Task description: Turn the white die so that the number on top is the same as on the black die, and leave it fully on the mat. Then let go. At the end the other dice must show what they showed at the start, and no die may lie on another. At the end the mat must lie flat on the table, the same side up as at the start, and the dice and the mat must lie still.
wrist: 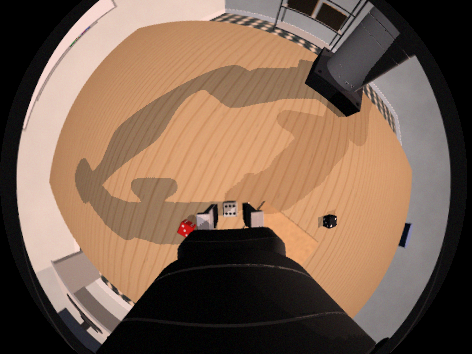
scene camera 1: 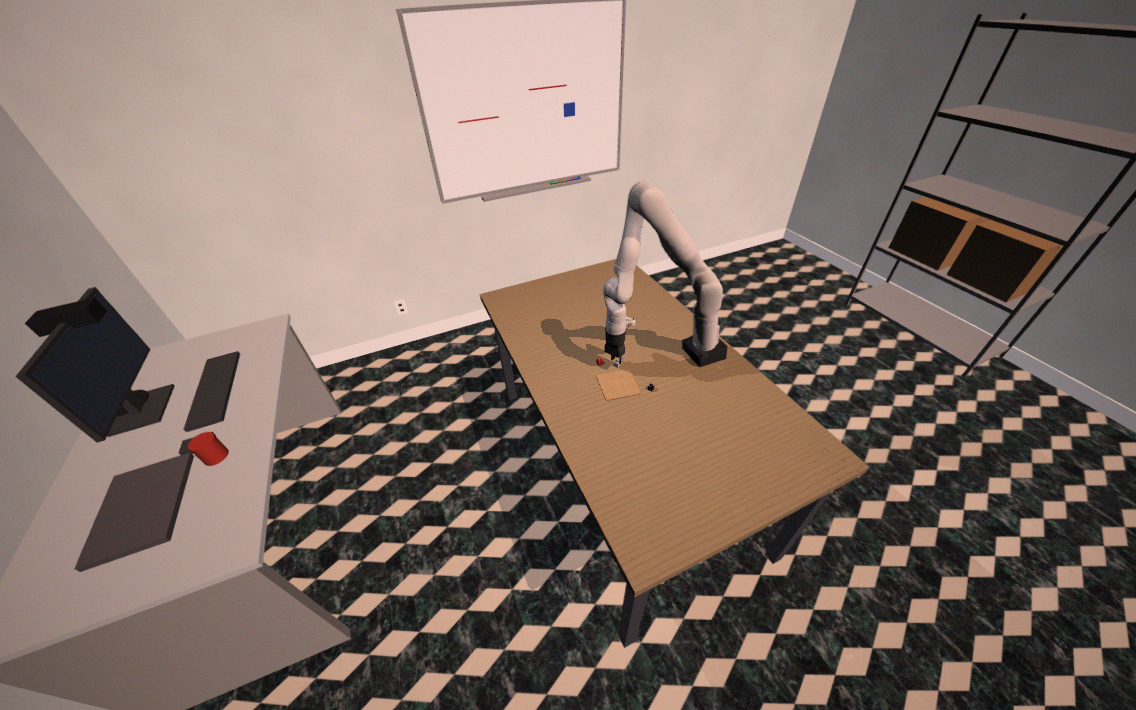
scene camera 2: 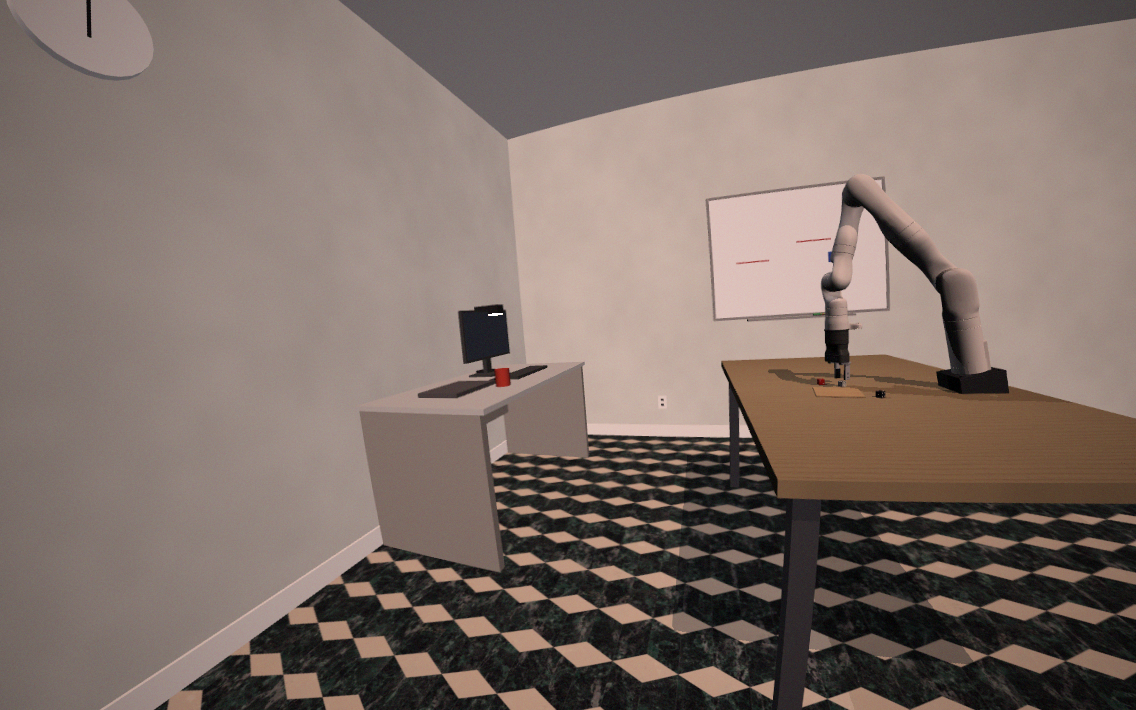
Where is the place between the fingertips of my gripper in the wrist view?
At 230, 211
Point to a tan mat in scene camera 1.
619, 384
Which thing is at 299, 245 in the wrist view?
A tan mat.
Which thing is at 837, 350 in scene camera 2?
My gripper.
